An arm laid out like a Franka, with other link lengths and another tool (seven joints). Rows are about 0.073 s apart.
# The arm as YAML. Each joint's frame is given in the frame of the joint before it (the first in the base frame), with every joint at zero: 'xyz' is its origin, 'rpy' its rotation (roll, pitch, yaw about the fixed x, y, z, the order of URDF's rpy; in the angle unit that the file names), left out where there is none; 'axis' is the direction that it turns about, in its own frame. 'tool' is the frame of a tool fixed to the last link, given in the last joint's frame.
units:
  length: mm
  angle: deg
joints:
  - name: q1
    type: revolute
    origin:
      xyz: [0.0, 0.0, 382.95]
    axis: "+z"
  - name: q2
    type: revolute
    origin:
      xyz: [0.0, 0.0, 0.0]
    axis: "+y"
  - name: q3
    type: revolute
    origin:
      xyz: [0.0, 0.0, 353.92]
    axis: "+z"
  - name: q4
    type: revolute
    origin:
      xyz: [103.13, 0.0, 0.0]
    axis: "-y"
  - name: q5
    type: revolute
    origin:
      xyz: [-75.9, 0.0, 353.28]
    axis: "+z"
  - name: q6
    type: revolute
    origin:
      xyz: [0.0, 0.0, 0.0]
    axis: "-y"
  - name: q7
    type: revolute
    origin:
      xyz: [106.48, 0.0, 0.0]
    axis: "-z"
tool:
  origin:
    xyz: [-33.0, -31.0, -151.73]
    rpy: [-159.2, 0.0, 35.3]
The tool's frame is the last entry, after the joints.
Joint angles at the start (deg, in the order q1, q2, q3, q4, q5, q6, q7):
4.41 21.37 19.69 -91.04 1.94 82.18 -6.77
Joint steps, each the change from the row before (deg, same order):
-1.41 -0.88 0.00 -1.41 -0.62 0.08 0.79
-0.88 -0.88 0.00 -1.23 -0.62 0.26 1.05
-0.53 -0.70 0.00 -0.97 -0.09 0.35 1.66
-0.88 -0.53 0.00 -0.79 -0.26 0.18 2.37
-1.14 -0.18 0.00 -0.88 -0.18 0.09 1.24
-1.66 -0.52 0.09 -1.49 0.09 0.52 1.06
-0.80 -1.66 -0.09 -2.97 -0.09 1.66 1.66
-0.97 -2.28 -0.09 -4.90 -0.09 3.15 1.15
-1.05 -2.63 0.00 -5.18 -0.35 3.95 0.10
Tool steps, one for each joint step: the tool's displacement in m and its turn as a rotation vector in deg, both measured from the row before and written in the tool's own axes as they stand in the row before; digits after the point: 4 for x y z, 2 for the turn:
-0.0150 0.0052 -0.0003 0.03 0.42 2.14
-0.0105 0.0021 0.0001 -0.34 0.39 1.94
-0.0061 -0.0003 0.0011 -0.11 0.81 2.02
-0.0085 0.0024 0.0000 0.01 1.13 2.99
-0.0088 0.0075 0.0016 0.56 0.61 2.19
-0.0115 0.0095 0.0023 0.78 1.02 2.21
-0.0101 0.0023 0.0068 -0.35 1.08 2.36
-0.0118 0.0059 0.0144 -0.52 1.05 2.06
-0.0126 0.0066 0.0133 -1.26 1.19 0.91

